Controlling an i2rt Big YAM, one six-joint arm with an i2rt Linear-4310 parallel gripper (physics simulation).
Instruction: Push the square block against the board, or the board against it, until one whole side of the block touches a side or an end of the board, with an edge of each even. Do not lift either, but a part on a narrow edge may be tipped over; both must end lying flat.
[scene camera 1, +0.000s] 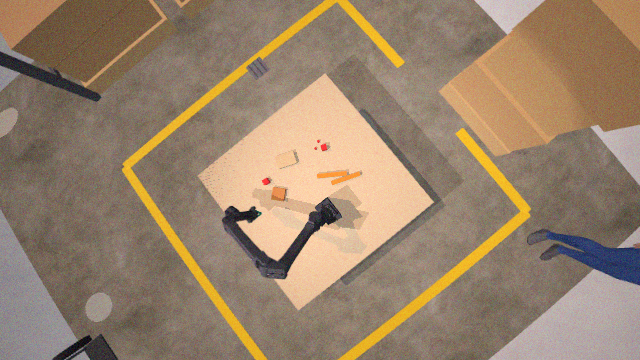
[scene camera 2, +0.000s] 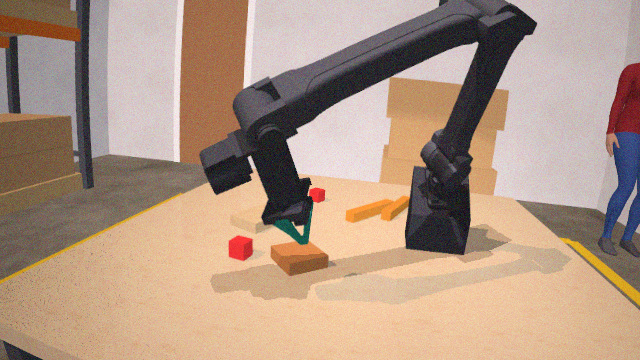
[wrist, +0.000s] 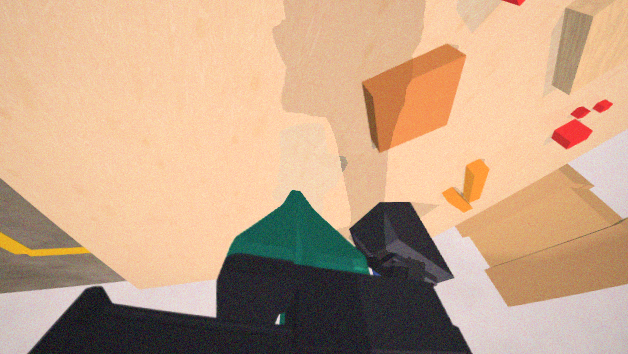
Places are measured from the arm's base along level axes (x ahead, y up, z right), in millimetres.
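Where they show: gripper, fingertip midpoint: (scene camera 1: 261, 213) (scene camera 2: 304, 243) (wrist: 294, 197); arm's base, origin of the base link: (scene camera 1: 328, 212) (scene camera 2: 441, 189) (wrist: 405, 271).
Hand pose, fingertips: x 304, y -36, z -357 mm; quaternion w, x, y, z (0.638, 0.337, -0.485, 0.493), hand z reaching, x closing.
Things, the pixels of their top centre, and the offset from my fingertips.
- square block, middle of its top: (wrist: 415, 112) (scene camera 2: 299, 250) (scene camera 1: 278, 194) dx +35, dy -89, dz +155 mm
- pale wooden slab, middle of its top: (wrist: 626, 32) (scene camera 2: 260, 212) (scene camera 1: 285, 159) dx +191, dy -89, dz +371 mm
The square block (scene camera 1: 278, 193) (scene camera 2: 300, 256) (wrist: 425, 105) is orange-brown and lies flat on the table. The board, a pale wooden slab (scene camera 1: 286, 159) (scene camera 2: 248, 219) (wrist: 590, 47), lies flat and apart from the block, with a clear gap between them. In the second scene view it is partly hidden behind my gripper. My gripper (scene camera 1: 259, 213) (scene camera 2: 303, 242) (wrist: 294, 197) is shut and empty, its green fingertips together. It is raised above the table, near the block; in the second scene view its tips overlap the block's far edge, and in the wrist view they show apart from it.
A red cube (scene camera 1: 266, 181) (scene camera 2: 240, 248) lies near the block. Another red cube (scene camera 1: 324, 147) (scene camera 2: 317, 194) (wrist: 572, 134) lies beyond the board with two small red pieces. Two orange bars (scene camera 1: 332, 174) (scene camera 2: 369, 210) (wrist: 476, 180) lie between the board and the arm base (scene camera 2: 437, 220).
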